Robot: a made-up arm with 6 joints.
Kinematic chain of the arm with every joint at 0, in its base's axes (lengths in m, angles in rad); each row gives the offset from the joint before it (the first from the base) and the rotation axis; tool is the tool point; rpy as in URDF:
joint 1: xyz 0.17 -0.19 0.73 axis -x
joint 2: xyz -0.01 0 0.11 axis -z
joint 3: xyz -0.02 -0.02 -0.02 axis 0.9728 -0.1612 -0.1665
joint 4: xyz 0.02 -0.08 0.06 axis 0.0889 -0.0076 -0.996
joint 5: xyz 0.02 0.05 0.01 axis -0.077 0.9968 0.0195
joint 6: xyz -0.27 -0.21 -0.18 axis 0.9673 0 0.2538
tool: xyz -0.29 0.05 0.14 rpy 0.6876 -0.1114 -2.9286
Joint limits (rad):
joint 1: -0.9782..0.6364
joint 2: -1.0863..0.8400
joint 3: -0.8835..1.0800
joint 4: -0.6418..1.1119
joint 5: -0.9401..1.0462
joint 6: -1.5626..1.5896
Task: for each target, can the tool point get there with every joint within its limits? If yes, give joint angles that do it. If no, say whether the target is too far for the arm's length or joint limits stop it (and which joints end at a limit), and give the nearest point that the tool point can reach.
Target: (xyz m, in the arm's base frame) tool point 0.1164 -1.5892 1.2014
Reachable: no: too far | nearest point 0.1350 -0.9939 1.0010 | short by 0.628 m
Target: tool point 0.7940 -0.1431 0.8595
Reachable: no: joint limits stop it (at a limit: joint 1, joint 2, joint 3, joint 4, joint 5, joint 6) | nearest point 0.8184 -0.2673 0.9060 | short by 0.135 m
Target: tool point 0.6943 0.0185 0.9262
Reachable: no: joint limits stop it (at a limit: joint 2, joint 3, joint 4, joint 6) | nearest point 0.5496 -0.0301 0.8804 | short by 0.159 m
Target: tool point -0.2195 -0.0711 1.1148
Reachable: yes | joints 0.1216 -0.5108 0.4177 0.8980 0.6252 -1.2817
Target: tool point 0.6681 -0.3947 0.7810
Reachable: no: joint limits stop it (at a limit: joint 1, joint 2, joint 4, joint 5) | nearest point 0.7372 -0.4569 0.7959 | short by 0.094 m
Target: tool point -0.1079 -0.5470 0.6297
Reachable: yes | joints 0.0043 -0.8799 -0.3473 0.3585 -0.3375 -0.5530
